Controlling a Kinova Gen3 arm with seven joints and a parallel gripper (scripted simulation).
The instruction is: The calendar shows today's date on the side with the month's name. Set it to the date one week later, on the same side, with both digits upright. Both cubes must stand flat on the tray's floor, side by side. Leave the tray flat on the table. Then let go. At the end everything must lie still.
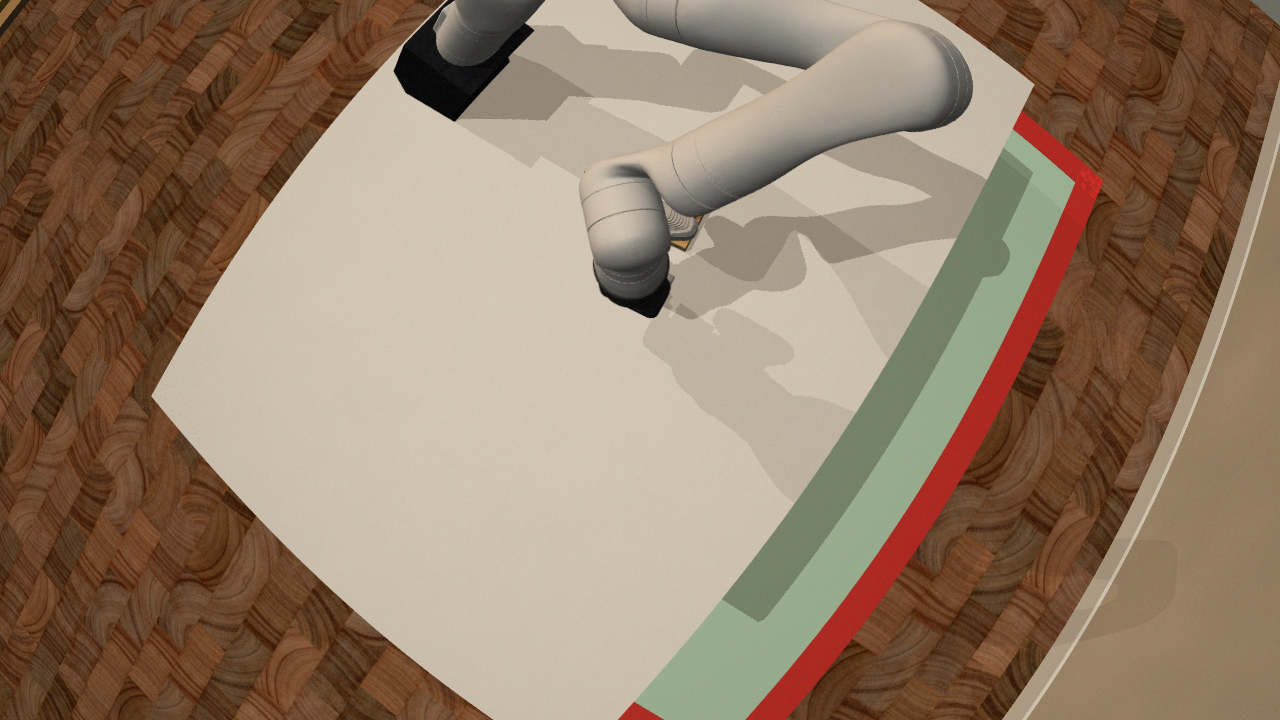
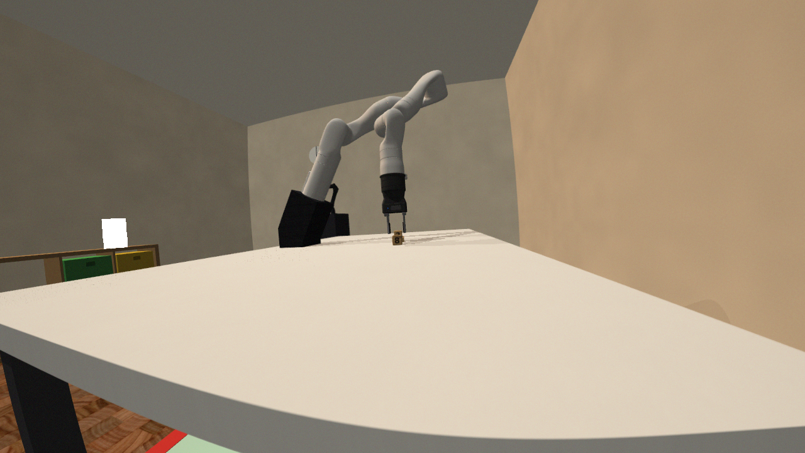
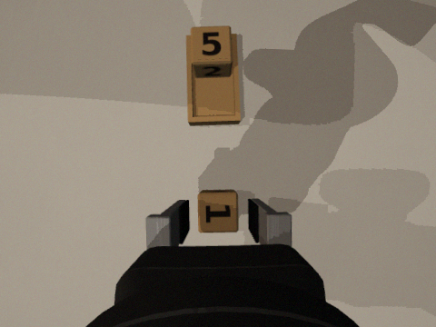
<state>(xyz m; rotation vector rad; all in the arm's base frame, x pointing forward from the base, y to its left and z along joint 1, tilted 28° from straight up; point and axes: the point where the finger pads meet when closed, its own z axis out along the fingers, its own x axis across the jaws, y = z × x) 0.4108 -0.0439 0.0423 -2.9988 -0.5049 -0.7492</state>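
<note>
The wooden tray is 10 cm to the left of my hand, 4 cm below it and 4 cm behind it.
</note>
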